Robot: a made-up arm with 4 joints.
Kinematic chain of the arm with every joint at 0, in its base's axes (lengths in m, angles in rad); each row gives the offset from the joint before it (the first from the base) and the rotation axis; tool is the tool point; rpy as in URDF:
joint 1: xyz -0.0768 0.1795 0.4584 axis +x
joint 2: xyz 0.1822 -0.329 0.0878 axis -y
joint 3: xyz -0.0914 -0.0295 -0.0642 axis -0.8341 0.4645 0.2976
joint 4: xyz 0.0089 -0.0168 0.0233 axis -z
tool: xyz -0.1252 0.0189 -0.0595 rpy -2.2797 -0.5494 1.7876
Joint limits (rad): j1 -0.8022..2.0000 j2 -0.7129..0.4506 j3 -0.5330..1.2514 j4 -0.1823..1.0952
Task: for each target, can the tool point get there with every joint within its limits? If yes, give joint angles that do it. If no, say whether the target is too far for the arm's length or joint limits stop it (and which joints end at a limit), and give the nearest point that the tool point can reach.
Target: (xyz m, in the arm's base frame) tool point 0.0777 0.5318 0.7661
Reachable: no: joint limits stop it (at a limit: joint 1, joint 2, joint 3) | nearest point -0.0140 0.0902 0.7144 | short by 0.454 m
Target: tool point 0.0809 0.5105 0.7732
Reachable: no: joint limits stop it (at a limit: joint 1, joint 2, joint 3) | nearest point -0.0131 0.0900 0.7140 | short by 0.435 m
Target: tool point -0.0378 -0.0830 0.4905
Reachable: yes | joints -0.1686 0.0207 -0.0611 0.8776
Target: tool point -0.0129 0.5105 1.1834
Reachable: no: too far | nearest point -0.0272 0.0537 0.8963 | short by 0.540 m
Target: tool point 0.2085 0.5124 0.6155
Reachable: no: joint limits stop it (at a limit: joint 1, joint 2, joint 4) | nearest point 0.0333 0.3632 0.2459 | short by 0.435 m
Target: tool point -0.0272 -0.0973 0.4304
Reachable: yes | joints -0.0638 0.2280 -0.0113 0.7643
